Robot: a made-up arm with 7 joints.
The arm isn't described. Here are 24 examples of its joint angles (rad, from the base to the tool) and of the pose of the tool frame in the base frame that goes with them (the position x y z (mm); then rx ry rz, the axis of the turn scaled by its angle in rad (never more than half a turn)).
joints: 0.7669 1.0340 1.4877 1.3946 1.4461 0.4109 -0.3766
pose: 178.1 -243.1 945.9 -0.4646 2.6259 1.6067
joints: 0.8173 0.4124 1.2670 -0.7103 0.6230 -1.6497 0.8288
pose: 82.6 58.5 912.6 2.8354 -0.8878 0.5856
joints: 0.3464 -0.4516 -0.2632 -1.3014 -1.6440 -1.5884 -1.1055
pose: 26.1 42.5 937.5 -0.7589 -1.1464 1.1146
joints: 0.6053 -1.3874 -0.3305 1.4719 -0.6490 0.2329 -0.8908
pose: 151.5 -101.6 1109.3 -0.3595 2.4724 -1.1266
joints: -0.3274 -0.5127 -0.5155 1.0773 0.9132 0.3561 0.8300
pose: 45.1 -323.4 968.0 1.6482 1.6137 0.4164
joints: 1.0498 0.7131 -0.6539 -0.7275 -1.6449 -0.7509 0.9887
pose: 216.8 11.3 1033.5 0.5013 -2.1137 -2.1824
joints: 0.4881 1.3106 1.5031 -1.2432 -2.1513 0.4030 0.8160
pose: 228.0 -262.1 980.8 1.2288 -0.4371 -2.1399
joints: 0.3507 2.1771 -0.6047 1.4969 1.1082 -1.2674 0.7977
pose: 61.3 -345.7 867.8 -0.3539 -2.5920 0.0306
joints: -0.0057 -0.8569 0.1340 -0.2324 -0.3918 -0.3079 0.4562
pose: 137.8 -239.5 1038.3 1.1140 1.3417 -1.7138
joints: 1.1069 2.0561 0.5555 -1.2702 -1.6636 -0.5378 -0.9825
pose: 53.2 -140.1 898.5 0.0553 0.9968 1.1678
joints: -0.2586 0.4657 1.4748 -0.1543 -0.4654 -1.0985 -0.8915
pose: 197.7 -201.5 779.6 -2.5264 0.5974 -0.8182
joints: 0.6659 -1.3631 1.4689 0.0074 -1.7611 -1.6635 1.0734
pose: -54.6 27.3 1218.4 -0.2106 1.0434 -1.1879
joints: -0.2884 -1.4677 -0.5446 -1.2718 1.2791 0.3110 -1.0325
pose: 171.1 -172.5 827.1 -0.1080 -1.6385 1.9887
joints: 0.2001 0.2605 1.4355 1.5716 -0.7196 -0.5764 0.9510
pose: 172.2 -20.6 694.0 0.9588 -2.4832 -0.1501
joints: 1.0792 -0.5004 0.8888 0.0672 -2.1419 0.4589 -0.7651
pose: 222.5 -85.8 1208.4 -2.0603 -0.7800 2.0007
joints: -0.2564 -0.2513 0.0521 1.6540 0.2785 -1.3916 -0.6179
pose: 176.1 -333.2 700.7 -1.2361 0.9440 0.0563
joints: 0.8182 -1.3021 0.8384 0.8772 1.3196 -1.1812 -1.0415
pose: 27.1 24.5 1123.2 -1.5411 -1.9878 -0.4785
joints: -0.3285 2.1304 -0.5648 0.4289 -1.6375 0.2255 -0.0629
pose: 29.1 -482.9 721.9 0.6533 0.9649 2.0460
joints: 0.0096 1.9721 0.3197 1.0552 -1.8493 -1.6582 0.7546
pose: -146.3 -447.5 720.8 0.2074 -0.3221 0.1406
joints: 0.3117 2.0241 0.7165 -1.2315 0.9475 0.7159 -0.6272
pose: -207.5 -25.2 835.1 2.2738 -1.0017 0.7666
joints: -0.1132 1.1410 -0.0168 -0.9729 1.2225 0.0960 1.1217
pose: -39.9 -9.7 706.5 -1.2019 2.5119 -1.0181
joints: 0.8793 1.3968 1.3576 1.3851 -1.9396 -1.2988 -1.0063
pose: -83.2 -317.5 801.9 0.9508 -0.3796 -1.5188
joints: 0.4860 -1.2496 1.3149 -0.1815 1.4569 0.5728 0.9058
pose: -152.4 -142.1 861.6 -1.1718 0.6628 0.0526
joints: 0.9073 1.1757 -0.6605 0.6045 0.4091 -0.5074 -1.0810
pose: 67.7 -154.7 964.8 0.7703 -0.8904 0.5566
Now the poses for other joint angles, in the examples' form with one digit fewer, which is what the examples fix.
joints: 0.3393 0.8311 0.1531 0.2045 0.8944 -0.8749 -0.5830
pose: 117 -190 863 2.689 -1.334 0.221
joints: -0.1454 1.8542 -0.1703 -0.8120 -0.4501 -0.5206 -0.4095
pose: -19 -222 637 1.787 0.250 1.132
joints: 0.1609 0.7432 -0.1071 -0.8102 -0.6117 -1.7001 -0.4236
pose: 204 -162 895 1.199 -0.441 0.742
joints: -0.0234 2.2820 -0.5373 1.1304 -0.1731 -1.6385 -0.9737
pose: -30 -449 822 1.116 -0.883 -1.603
